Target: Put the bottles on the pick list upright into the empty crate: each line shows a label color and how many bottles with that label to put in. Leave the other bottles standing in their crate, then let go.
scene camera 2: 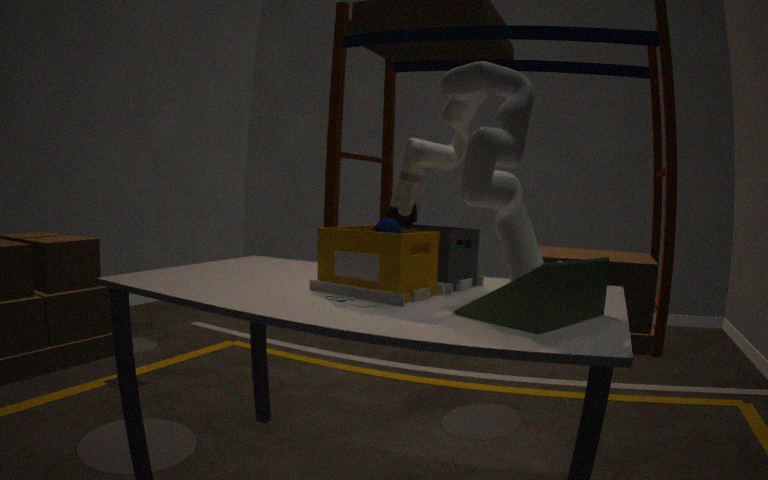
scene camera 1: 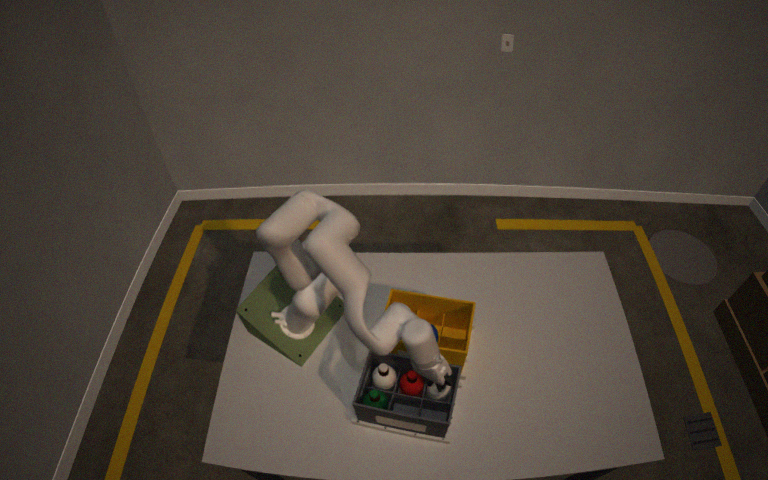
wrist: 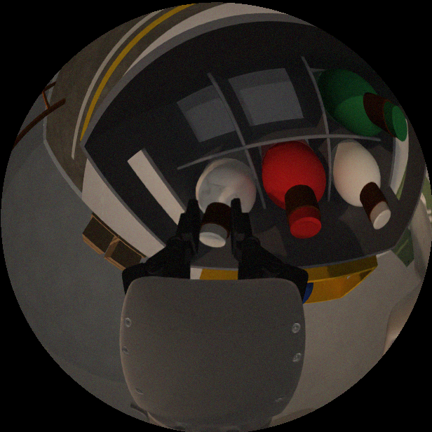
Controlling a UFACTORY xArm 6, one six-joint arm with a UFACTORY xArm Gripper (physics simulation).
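Seen in the pictures: gripper, fingertip midpoint: (scene camera 1: 437, 385); arm's base at its link origin: (scene camera 1: 296, 321).
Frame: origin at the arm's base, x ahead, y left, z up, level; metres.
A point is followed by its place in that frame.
The dark grey crate (scene camera 1: 436, 425) @(x 0.375, y -0.473, z 0.075 m) (scene camera 2: 459, 266) @(x 0.206, y -0.267, z 0.011 m) (wrist: 250, 40) holds a pale grey bottle (scene camera 1: 438, 391) @(x 0.407, y -0.363, z 0.058 m) (wrist: 225, 182), a red bottle (scene camera 1: 411, 384) @(x 0.333, y -0.326, z 0.066 m) (wrist: 294, 172), a cream-white bottle (scene camera 1: 384, 378) @(x 0.260, y -0.290, z 0.064 m) (wrist: 356, 170) and a green bottle (scene camera 1: 374, 400) @(x 0.219, y -0.363, z 0.082 m) (wrist: 350, 100), all upright. My gripper (scene camera 1: 439, 381) @(x 0.404, y -0.351, z 0.082 m) (scene camera 2: 402, 217) (wrist: 214, 210) is shut on the pale grey bottle's dark neck, and that bottle stands in its compartment. A blue bottle (scene camera 1: 434, 333) @(x 0.426, y -0.204, z 0.132 m) (scene camera 2: 387, 225) @(x 0.400, y -0.158, z 0.125 m) (wrist: 307, 292) stands in the yellow crate (scene camera 1: 436, 295) @(x 0.467, y -0.065, z 0.117 m) (scene camera 2: 420, 277) @(x 0.295, y -0.092, z -0.001 m) (wrist: 340, 272). The arm hides part of that crate. The pick list is not readable.
The crates stand close together on the white table (scene camera 1: 538, 339) @(x 0.822, y -0.218, z -0.060 m) (scene camera 2: 226, 277) @(x 0.921, y -0.185, z -0.060 m). The arm's green base block (scene camera 1: 266, 333) @(x -0.104, y -0.047, z 0.025 m) (scene camera 2: 543, 300) @(x -0.009, y 0.241, z 0.012 m) is to the left in scene camera 1. Thin dividers and the crate wall surround the gripped bottle. The red bottle is in the neighbouring compartment.
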